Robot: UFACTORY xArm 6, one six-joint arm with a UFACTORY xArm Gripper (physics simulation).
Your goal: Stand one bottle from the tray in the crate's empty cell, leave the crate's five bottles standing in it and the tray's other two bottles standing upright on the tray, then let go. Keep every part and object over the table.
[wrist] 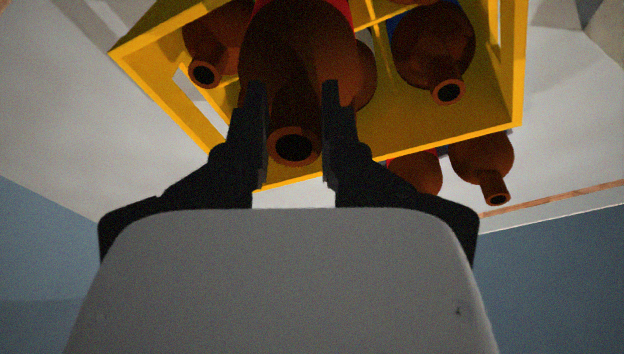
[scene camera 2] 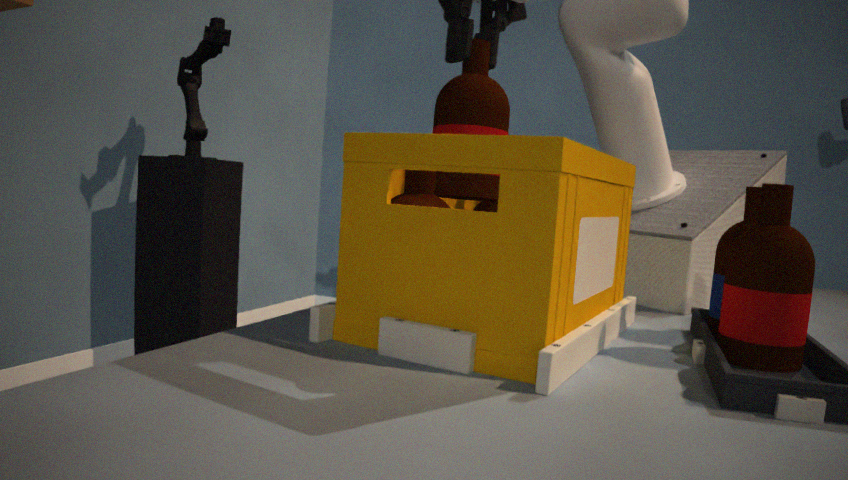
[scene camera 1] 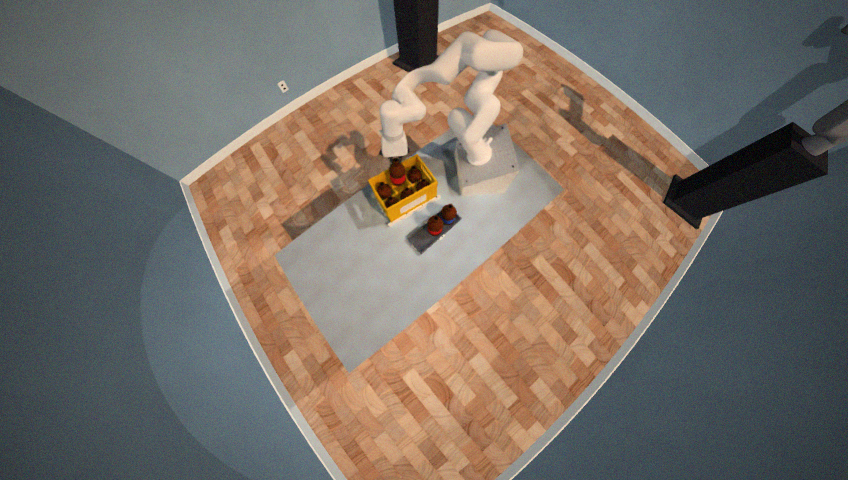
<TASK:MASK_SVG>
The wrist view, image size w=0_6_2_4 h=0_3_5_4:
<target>my gripper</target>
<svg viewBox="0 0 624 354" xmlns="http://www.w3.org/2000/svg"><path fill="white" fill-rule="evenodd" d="M480 218L468 206L424 192L424 194L417 192L411 183L374 161L370 147L358 141L353 106L340 107L337 79L326 80L326 83L321 85L323 182L327 182L327 189L332 189L335 192L335 208L252 209L252 192L261 190L262 183L266 183L269 154L267 153L266 141L270 115L265 83L261 83L260 80L249 80L243 108L233 109L226 141L217 144L210 150L205 165L169 186L162 193L162 196L156 197L154 195L106 213L100 219L97 226L100 267L83 301L62 354L499 354L486 310L472 273Z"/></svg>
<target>red-labelled bottle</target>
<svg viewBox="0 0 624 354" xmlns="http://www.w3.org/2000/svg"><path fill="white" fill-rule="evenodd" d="M443 184L443 174L436 148L386 160L387 169L411 183L419 193L424 194L424 192L437 196Z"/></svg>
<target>red-labelled bottle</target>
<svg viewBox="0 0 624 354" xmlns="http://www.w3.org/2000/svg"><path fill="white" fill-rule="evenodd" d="M256 0L239 50L237 65L239 84L245 97L249 80L260 80L261 83L265 83L270 115L266 141L267 153L275 162L283 166L304 167L315 162L322 151L322 83L326 83L326 80L337 79L340 107L350 105L358 87L360 61L348 0Z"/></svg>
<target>blue-labelled bottle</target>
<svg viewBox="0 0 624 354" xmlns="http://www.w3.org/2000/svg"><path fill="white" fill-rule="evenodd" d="M505 130L445 145L454 172L462 180L474 185L480 185L485 202L489 206L500 206L511 199L503 178L513 166L514 149Z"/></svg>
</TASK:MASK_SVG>
